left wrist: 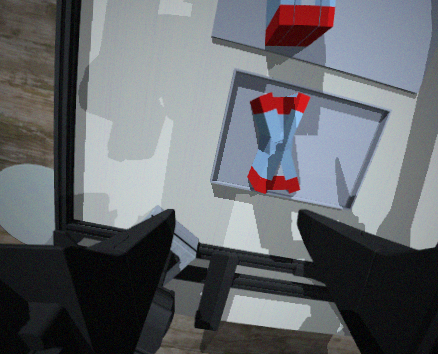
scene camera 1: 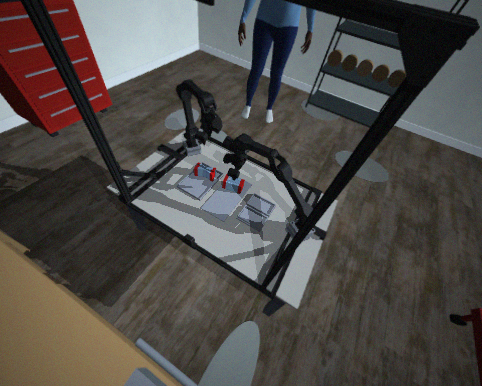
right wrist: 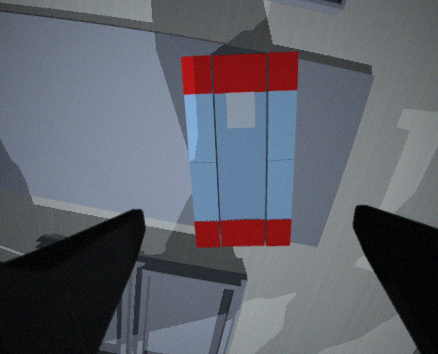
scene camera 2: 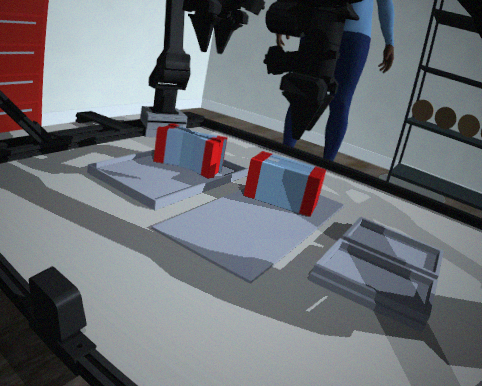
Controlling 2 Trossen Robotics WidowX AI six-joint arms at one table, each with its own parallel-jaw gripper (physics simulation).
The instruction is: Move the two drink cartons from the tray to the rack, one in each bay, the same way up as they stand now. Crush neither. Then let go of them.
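Places are measured from the left arm's base along level axes (x back, y right, z up), in millimetres.
Where they show: left gripper, fingertip midpoint: [left wrist: 236, 216] [scene camera 1: 206, 141] [scene camera 2: 211, 53]; right gripper, fingertip midpoint: [right wrist: 248, 218] [scene camera 2: 301, 134]; left arm's base, origin of the base link: [scene camera 1: 191, 144] [scene camera 2: 163, 111].
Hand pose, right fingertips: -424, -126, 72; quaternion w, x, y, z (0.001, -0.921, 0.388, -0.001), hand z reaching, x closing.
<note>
Things, the pixels of their centre, and the offset from my right fingertips, as dx, dy, dz.
- blue carton with red ends, body centre: [left wrist: 273, 143] [scene camera 2: 190, 149] [scene camera 1: 205, 171] +161, +132, -87
- low-walled tray, body centre: [left wrist: 297, 146] [scene camera 2: 171, 170] [scene camera 1: 200, 180] +132, +173, -119
- second carton, body centre: [right wrist: 239, 148] [scene camera 2: 285, 182] [scene camera 1: 233, 183] +6, +6, -89
- two-bay rack, body centre: [right wrist: 135, 317] [scene camera 2: 386, 263] [scene camera 1: 257, 211] -215, -46, -117
A blue carton with red ends [scene camera 1: 205, 171] [scene camera 2: 190, 150] [left wrist: 277, 142], pinched in at its waist, stands in the low-walled tray [scene camera 1: 195, 188] [scene camera 2: 155, 201] [left wrist: 340, 155]. A second carton [scene camera 1: 233, 184] [scene camera 2: 282, 182] [left wrist: 300, 25] [right wrist: 242, 170], straight-sided, stands on the flat grey plate [scene camera 1: 222, 205] [scene camera 2: 225, 235] [left wrist: 380, 55] [right wrist: 100, 100]. The two-bay rack [scene camera 2: 390, 258] holds no carton. My left gripper [scene camera 2: 211, 47] [left wrist: 236, 216] is open and empty, high beyond the pinched carton. My right gripper [scene camera 2: 300, 135] [right wrist: 248, 218] is open and empty above the second carton; its fingers overlap in scene camera 2.
A black frame [scene camera 1: 190, 241] edges the table and rises around it. A small black block [scene camera 2: 57, 302] sits on the near rail. A person [scene camera 1: 272, 50], a shelf unit and a red drawer cabinet [scene camera 1: 55, 65] stand beyond the table. The grippers are fairly close together.
</note>
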